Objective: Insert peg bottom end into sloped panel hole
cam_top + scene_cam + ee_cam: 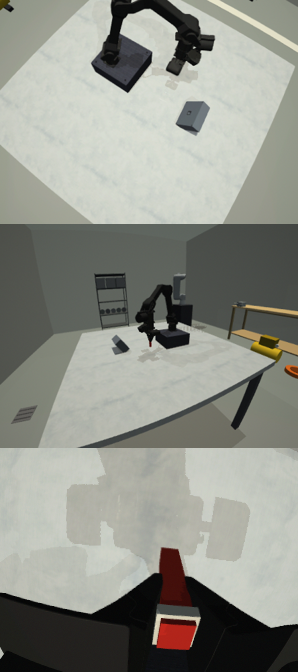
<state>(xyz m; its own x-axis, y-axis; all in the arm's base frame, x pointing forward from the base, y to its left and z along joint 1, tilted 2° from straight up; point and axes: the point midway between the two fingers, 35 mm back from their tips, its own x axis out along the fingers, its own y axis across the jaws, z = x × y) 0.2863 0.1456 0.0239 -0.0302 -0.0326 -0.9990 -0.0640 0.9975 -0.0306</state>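
The sloped panel is 180 mm ahead of my gripper tip, 170 mm to the right of it and 50 mm below it. Round my gripper tip: red square-sided peg 20 mm above.
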